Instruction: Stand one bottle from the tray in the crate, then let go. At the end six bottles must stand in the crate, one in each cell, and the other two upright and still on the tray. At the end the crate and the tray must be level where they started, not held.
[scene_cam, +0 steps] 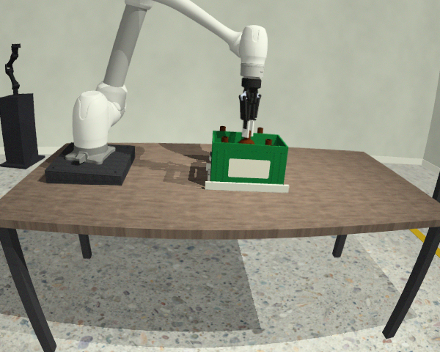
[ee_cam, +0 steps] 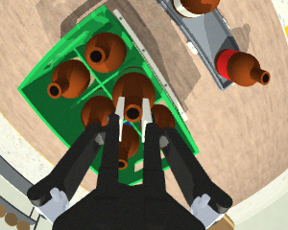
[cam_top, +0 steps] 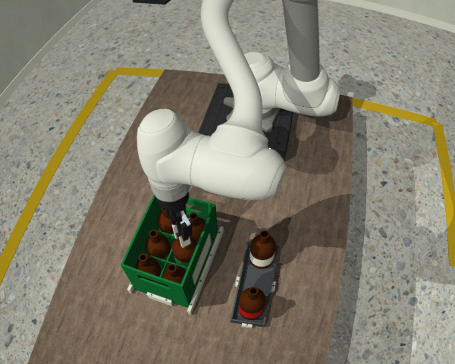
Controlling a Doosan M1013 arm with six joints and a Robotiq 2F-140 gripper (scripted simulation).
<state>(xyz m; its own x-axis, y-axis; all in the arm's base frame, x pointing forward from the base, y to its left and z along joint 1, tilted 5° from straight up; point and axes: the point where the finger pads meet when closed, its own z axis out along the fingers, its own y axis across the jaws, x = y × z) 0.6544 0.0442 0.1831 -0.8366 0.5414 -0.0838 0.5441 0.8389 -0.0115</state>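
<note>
My hand is 120 mm above the green crate and 40 mm to the left of it. The rest, counted from my hand: grey tray 210 mm to the left, 190 mm below, 20 mm behind.
</note>
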